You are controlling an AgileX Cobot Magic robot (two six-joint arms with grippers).
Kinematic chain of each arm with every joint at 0, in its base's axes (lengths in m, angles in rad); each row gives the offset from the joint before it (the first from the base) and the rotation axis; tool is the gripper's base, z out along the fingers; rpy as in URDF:
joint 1: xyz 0 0 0.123 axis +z
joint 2: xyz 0 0 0 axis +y
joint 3: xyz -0.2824 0 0.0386 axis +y
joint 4: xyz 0.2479 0 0.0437 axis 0.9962 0 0.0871
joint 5: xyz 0 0 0 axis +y
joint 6: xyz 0.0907 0 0.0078 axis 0.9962 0 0.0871
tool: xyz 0 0 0 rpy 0 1.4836 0
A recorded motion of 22 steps. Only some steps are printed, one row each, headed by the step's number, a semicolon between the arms.
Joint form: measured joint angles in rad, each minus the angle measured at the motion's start. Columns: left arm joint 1, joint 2, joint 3, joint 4, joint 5, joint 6; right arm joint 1, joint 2, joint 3, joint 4, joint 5, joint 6.
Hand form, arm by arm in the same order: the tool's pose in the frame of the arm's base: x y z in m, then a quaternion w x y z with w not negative. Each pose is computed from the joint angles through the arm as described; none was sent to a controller.
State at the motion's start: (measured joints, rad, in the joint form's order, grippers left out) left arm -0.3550 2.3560 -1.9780 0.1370 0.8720 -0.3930; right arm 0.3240 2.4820 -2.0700 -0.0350 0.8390 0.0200
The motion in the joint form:
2: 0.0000 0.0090 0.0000 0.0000 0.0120 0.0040; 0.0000 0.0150 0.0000 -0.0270 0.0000 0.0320
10: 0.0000 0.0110 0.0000 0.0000 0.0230 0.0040; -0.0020 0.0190 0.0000 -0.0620 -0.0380 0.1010
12: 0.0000 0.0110 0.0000 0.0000 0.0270 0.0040; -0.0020 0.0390 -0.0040 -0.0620 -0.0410 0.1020
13: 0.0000 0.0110 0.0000 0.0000 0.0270 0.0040; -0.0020 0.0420 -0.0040 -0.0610 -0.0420 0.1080
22: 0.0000 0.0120 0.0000 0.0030 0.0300 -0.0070; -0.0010 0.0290 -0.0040 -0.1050 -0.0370 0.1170
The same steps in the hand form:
2: 0.4806 -0.1679 0.1566 0.20063 0.01576 0.97945 -0.01357; 0.5013 0.1639 0.1149 0.19620 -0.14860 0.96918 0.01020
10: 0.4798 -0.1675 0.1552 0.19475 0.01547 0.98067 -0.01112; 0.5053 0.1619 0.1143 0.21502 -0.12344 0.96876 0.00623
12: 0.4795 -0.1674 0.1551 0.19295 0.01534 0.98103 -0.01035; 0.5059 0.1621 0.1049 0.20877 -0.12348 0.97012 0.00518
13: 0.4795 -0.1674 0.1551 0.19295 0.01534 0.98103 -0.01035; 0.5059 0.1622 0.1034 0.20770 -0.12040 0.97073 0.00605
22: 0.4794 -0.1671 0.1545 0.19155 0.01058 0.98138 -0.00942; 0.5065 0.1599 0.1104 0.21551 -0.12756 0.96808 -0.01043

